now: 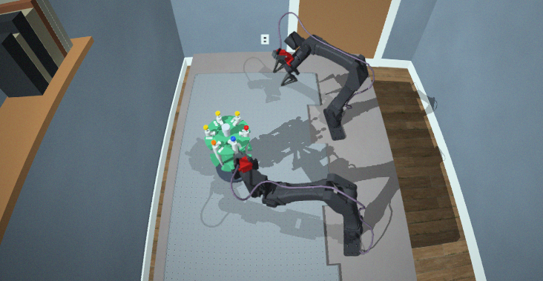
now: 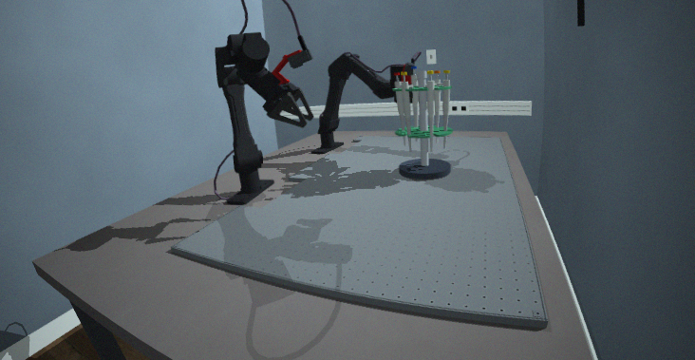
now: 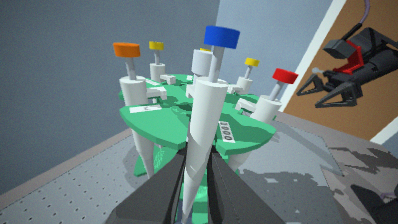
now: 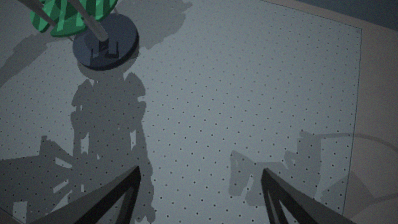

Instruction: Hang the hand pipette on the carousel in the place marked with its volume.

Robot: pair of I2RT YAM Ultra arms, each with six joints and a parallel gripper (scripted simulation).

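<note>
The white hand pipette is 20 mm below my left hand, 10 mm to the right of it and 10 mm ahead of it.
</note>
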